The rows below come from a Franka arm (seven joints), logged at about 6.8 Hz.
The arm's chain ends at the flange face. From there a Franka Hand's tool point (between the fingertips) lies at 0.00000 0.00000 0.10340 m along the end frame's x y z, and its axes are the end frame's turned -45 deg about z.
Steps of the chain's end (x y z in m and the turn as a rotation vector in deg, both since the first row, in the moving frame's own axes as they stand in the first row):
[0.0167 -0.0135 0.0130 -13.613 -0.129 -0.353]
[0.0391 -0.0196 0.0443 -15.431 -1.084 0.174]
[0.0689 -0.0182 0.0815 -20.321 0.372 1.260]
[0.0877 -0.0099 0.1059 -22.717 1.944 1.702]
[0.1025 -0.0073 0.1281 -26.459 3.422 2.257]
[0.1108 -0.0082 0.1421 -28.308 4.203 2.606]
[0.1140 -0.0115 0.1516 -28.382 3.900 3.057]
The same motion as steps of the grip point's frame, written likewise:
[0.0040 0.0194 0.0101 -9.535 -9.717 -0.353]
[0.0207 0.0318 0.0406 -10.145 -11.678 0.174]
[0.0364 0.0614 0.0751 -14.632 -14.106 1.260]
[0.0427 0.0853 0.0978 -17.438 -14.689 1.702]
[0.0486 0.1035 0.1171 -21.129 -16.290 2.257]
[0.0537 0.1116 0.1295 -22.989 -17.045 2.606]
[0.0577 0.1111 0.1389 -22.827 -17.311 3.057]

